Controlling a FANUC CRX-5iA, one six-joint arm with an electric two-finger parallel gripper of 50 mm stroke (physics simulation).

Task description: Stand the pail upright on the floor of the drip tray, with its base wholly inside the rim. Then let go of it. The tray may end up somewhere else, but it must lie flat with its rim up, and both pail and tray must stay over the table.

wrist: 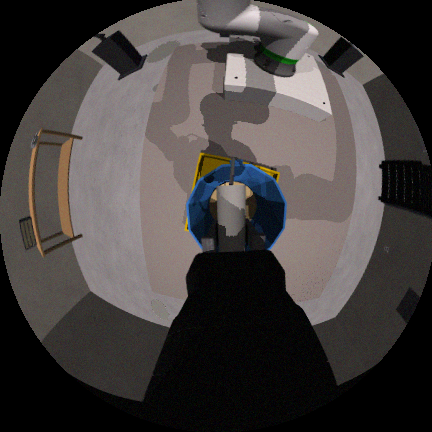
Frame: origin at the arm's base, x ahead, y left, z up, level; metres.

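Seen in the pictures: gripper, between the fingertips: (230,226); arm's base, origin of its link: (274,63).
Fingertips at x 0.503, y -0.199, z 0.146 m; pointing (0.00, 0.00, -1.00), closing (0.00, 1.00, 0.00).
Offsets run from my fingertips to a thing's top centre. "*": to the spot under its first point. Level surfaces: height alone.
A blue pail {* 0.098 m left, 0.011 m back, 0.099 m down} (272,205) hangs or stands with its open mouth toward the camera. A tan surface shows inside at its bottom. My gripper (230,226) is shut on the pail's handle, whose pale grey grip {0.000 m left, 0.003 m back, 0.040 m up} (231,202) lies across the mouth. The yellow drip tray {0.011 m left, 0.013 m back, 0.210 m down} (211,166) is behind the pail, with its upper part and left rim showing above and left of it. The pail hides the rest of the tray. Its base and any gap to the tray floor are hidden.
The beige table top {0.237 m down} (185,270) lies around and below the tray. A white base block (300,95) with the robot arm (295,40) stands at the top. Off the table are a wooden bench (65,187) at the left and a black slatted object (407,187) at the right.
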